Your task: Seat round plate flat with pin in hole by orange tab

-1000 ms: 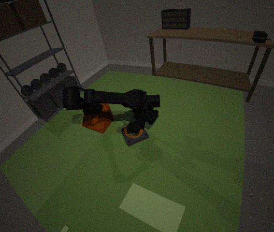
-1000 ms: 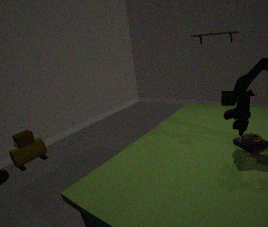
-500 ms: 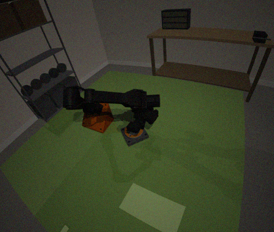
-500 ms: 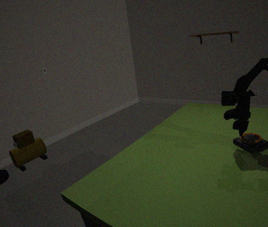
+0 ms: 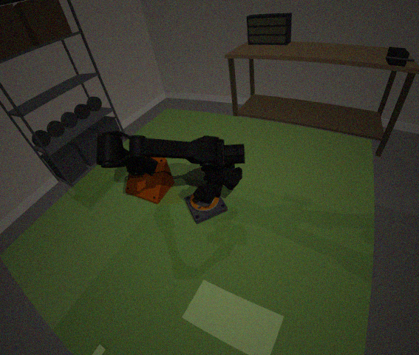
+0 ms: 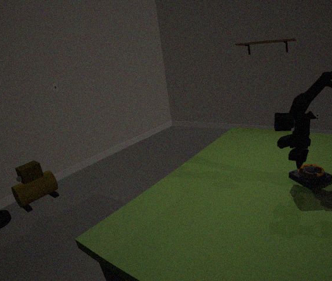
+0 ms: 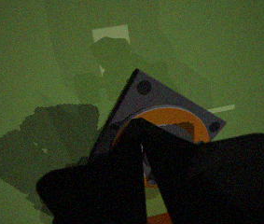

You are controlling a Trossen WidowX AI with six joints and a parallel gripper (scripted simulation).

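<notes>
Now: gripper tip 30 mm past the round plate, 10 mm to the left of it and 10 mm above it.
</notes>
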